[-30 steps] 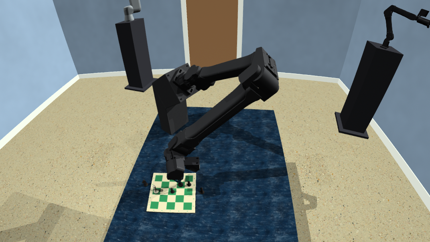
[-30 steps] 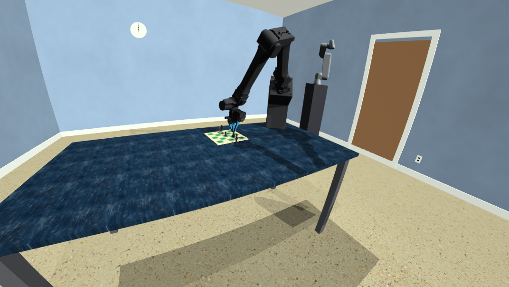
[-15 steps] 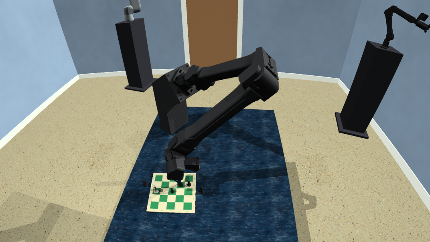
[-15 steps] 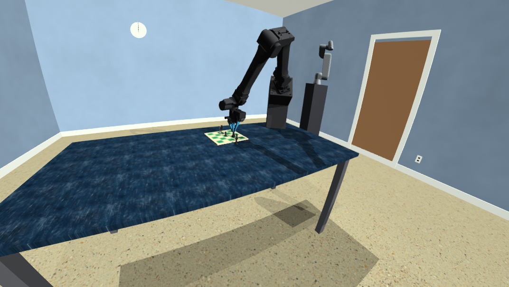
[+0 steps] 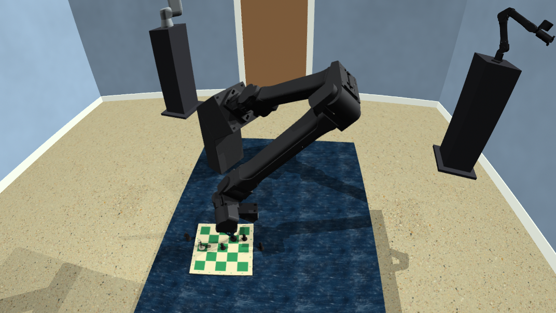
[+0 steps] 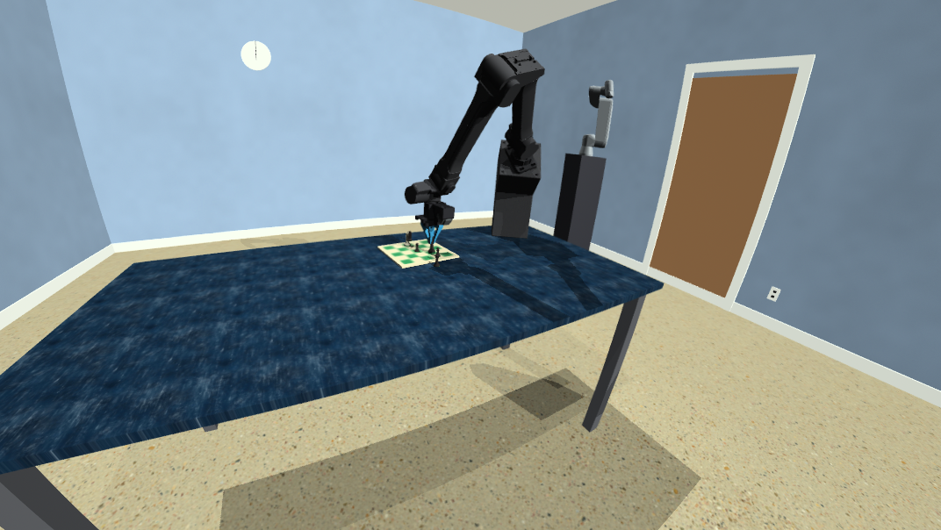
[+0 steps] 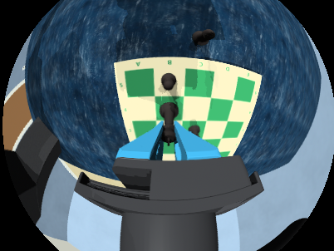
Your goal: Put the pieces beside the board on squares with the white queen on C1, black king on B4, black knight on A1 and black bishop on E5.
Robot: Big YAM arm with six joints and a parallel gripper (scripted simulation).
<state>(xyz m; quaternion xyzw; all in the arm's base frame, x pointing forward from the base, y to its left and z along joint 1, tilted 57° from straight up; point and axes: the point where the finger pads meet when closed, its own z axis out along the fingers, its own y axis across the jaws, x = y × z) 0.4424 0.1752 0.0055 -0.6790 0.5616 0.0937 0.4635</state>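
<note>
The black king is 10 mm below my hand. The rest, counted from my hand: white queen 90 mm to the right, 80 mm ahead, 20 mm below; cream board 50 mm ahead, 40 mm below, 20 mm to the right.
</note>
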